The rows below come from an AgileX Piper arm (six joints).
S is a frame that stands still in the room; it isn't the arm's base.
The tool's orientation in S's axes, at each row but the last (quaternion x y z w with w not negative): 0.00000, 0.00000, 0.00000, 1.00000; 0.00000, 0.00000, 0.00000, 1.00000; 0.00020, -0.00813, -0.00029, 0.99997; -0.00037, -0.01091, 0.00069, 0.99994; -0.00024, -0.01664, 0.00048, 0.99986; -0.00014, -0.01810, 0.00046, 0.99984; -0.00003, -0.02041, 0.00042, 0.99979; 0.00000, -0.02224, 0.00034, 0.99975; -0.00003, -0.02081, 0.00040, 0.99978
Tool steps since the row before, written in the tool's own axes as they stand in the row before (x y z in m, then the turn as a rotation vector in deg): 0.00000, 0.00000, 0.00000, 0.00, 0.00, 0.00; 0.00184, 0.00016, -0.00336, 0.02, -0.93, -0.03; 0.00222, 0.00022, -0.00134, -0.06, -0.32, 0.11; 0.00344, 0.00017, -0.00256, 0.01, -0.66, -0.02; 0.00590, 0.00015, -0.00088, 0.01, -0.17, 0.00; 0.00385, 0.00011, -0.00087, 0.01, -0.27, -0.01; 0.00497, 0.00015, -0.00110, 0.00, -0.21, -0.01; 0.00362, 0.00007, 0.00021, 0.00, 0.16, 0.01; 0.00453, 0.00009, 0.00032, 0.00, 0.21, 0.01
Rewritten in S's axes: 0.00000, 0.00000, 0.00000, 0.00, 0.00, 0.00; 0.00184, 0.00016, -0.00336, 0.02, -0.93, -0.03; 0.00224, 0.00022, -0.00130, -0.06, -0.32, 0.11; 0.00349, 0.00017, -0.00248, 0.01, -0.66, -0.02; 0.00593, 0.00016, -0.00068, 0.01, -0.17, 0.00; 0.00388, 0.00011, -0.00073, 0.01, -0.27, -0.01; 0.00501, 0.00015, -0.00090, 0.00, -0.21, -0.01; 0.00361, 0.00007, 0.00037, 0.00, 0.16, 0.01; 0.00451, 0.00009, 0.00051, 0.00, 0.21, 0.01
